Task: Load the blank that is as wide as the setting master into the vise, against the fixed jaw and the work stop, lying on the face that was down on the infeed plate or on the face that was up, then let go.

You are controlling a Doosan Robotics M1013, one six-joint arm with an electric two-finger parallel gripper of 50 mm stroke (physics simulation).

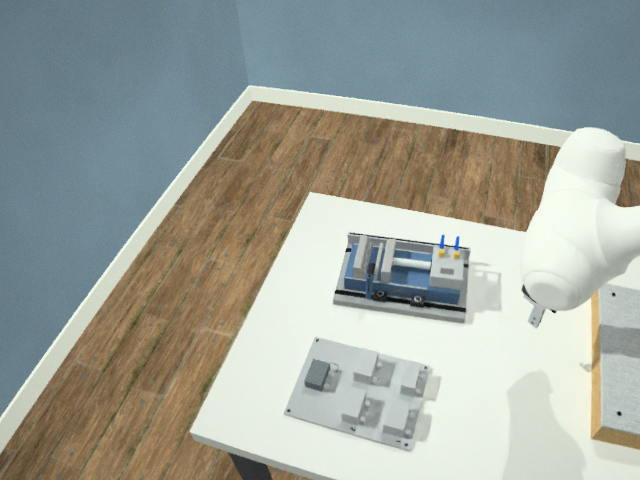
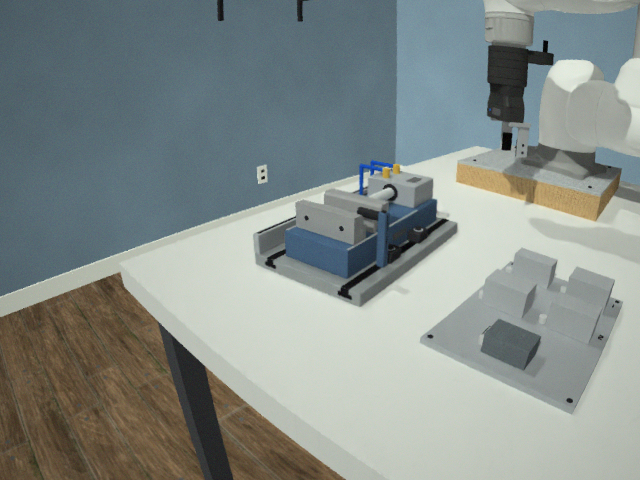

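The vise (image 1: 445, 291) (image 2: 316, 253) has a blue body, a grey jaw at its outer end (image 1: 360, 256) (image 2: 328, 221) and a second grey jaw near its middle. A blue post with a black rod (image 1: 369, 285) (image 2: 382, 238) stands at its side, by the gap between the jaws; a thin grey plate shows in that gap. The infeed plate (image 1: 302, 405) (image 2: 465, 343) bears several light grey blanks, such as one (image 1: 366, 366) (image 2: 509, 291), and a dark grey block (image 1: 316, 374) (image 2: 510, 343), probably the setting master. My gripper (image 2: 514, 146) is open and empty, raised near the robot base, away from vise and plate.
The robot's base stands on a wood-sided block (image 1: 595, 361) (image 2: 527, 192) at the table's right. The white arm (image 1: 566, 248) (image 2: 567, 111) reaches over the right part of the table. Small white pegs stand beside the blanks. Blue hoses with yellow fittings (image 1: 449, 253) (image 2: 391, 169) rise from the vise's grey end block.
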